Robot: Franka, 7 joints.
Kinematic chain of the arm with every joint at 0, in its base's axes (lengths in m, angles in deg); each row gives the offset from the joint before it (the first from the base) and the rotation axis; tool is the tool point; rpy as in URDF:
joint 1: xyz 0 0 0.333 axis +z
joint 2: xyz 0 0 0 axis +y
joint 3: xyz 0 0 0.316 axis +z
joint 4: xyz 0.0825 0 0 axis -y
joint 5: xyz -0.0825 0 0.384 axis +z
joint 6: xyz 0 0 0 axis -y
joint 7: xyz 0.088 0 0 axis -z
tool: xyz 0 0 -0.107 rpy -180 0 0
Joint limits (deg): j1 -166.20..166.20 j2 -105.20..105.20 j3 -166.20..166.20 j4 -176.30..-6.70 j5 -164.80..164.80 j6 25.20..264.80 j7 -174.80..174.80
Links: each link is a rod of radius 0.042 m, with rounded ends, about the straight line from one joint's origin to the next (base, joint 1, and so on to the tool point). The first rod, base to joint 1, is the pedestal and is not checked.
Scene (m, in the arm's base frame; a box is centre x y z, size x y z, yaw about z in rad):
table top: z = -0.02
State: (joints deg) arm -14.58 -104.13 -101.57 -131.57 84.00 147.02 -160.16
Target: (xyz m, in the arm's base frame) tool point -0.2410 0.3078 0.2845
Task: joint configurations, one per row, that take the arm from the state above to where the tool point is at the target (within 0.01 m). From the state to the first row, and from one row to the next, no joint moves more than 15 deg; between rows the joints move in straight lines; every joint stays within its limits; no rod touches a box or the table.
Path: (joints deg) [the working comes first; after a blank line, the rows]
Joints at the target: -63.91 -0.47 -150.77 -149.98 95.51 198.01 -160.16
Straight joint move there: clear.

1: -21.63 -89.32 -108.60 -134.20 85.64 154.30 -160.16
2: -28.67 -74.51 -115.63 -136.83 87.29 161.59 -160.16
3: -35.72 -59.70 -122.65 -139.46 88.93 168.87 -160.16
4: -42.77 -44.90 -129.68 -142.09 90.58 176.16 -160.16
5: -49.81 -30.09 -136.71 -144.72 92.22 183.44 -160.16
6: -56.86 -15.28 -143.74 -147.35 93.87 190.73 -160.16
7: -63.91 -0.47 -150.77 -149.98 95.51 198.01 -160.16

